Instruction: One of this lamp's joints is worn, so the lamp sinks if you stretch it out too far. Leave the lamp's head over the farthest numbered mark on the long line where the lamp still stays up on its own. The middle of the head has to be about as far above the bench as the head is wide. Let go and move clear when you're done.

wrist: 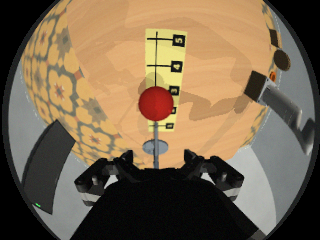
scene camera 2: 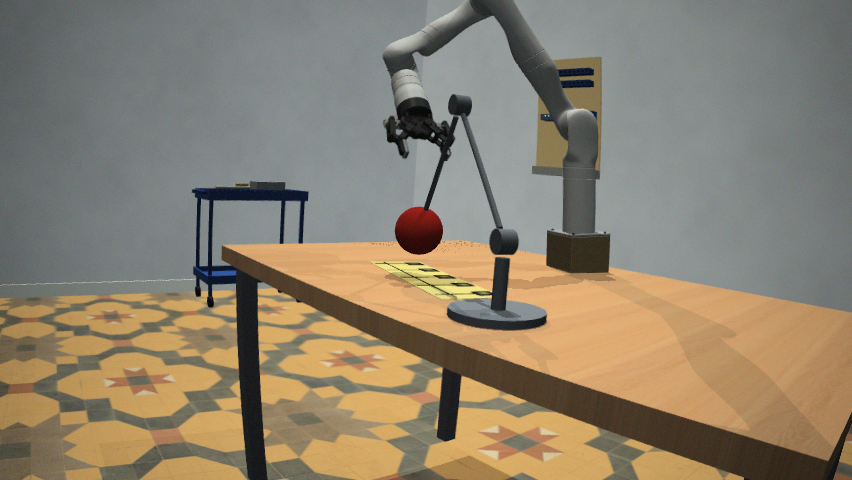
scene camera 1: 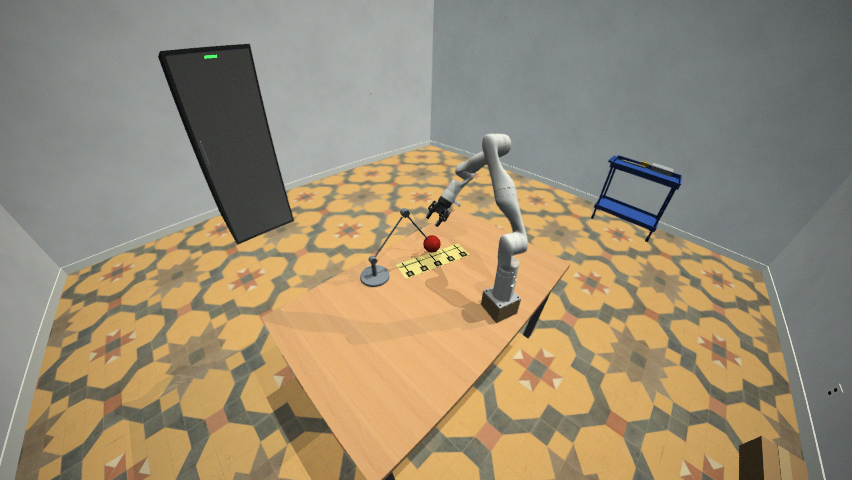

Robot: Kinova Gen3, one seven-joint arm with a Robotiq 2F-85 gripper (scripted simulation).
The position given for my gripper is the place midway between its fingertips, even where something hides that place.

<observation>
In view: my gripper [scene camera 2: 426,157], a red ball head [scene camera 2: 418,230], a round grey base [scene camera 2: 498,313] and a numbered strip [scene camera 2: 444,286].
My gripper also shows in the wrist view [wrist: 158,155]. The red ball head shows as well in the wrist view [wrist: 156,103]. The numbered strip is seen too in the wrist view [wrist: 165,49] and in scene camera 1 [scene camera 1: 424,263].
</observation>
